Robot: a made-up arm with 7 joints. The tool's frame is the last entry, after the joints.
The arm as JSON. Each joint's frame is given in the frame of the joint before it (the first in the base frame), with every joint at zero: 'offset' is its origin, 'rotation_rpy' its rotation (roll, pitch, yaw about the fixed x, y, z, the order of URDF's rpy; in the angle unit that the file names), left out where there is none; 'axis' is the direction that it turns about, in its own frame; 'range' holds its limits. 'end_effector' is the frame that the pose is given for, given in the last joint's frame.
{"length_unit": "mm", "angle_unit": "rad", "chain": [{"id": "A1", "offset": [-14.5, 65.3, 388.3], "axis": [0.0, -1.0, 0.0], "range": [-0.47, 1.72]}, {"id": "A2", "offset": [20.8, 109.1, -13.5], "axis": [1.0, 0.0, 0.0], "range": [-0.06, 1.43]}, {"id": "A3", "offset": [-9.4, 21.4, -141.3], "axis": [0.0, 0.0, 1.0], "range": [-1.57, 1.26]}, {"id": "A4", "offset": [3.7, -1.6, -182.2], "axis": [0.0, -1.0, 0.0], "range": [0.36, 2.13]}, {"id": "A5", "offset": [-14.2, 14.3, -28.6], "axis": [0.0, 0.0, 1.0], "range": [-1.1, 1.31]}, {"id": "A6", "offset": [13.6, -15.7, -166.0], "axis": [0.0, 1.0, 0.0], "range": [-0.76, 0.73]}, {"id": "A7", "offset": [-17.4, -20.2, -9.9], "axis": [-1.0, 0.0, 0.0], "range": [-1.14, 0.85]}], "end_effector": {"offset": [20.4, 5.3, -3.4], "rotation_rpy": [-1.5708, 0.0, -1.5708]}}
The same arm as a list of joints. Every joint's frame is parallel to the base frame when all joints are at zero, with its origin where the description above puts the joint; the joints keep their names.
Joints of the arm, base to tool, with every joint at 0 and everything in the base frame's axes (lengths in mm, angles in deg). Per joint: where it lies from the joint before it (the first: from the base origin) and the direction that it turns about. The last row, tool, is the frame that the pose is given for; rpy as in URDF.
A1: axis -y origin -14.5 65.3 388.3
A2: axis +x origin 20.8 109.1 -13.5
A3: axis +z origin -9.4 21.4 -141.3
A4: axis -y origin 3.7 -1.6 -182.2
A5: axis +z origin -14.2 14.3 -28.6
A6: axis +y origin 13.6 -15.7 -166.0
A7: axis -x origin -17.4 -20.2 -9.9
tool: origin 20.4 5.3 -3.4 rpy -90.00 0.00 -90.00
Joint limits (deg, base to tool): -26.93..98.55 -3.44..81.93 -89.95..72.19 20.63..122.04 -63.03..75.06 -43.54..41.83 -65.32..48.70

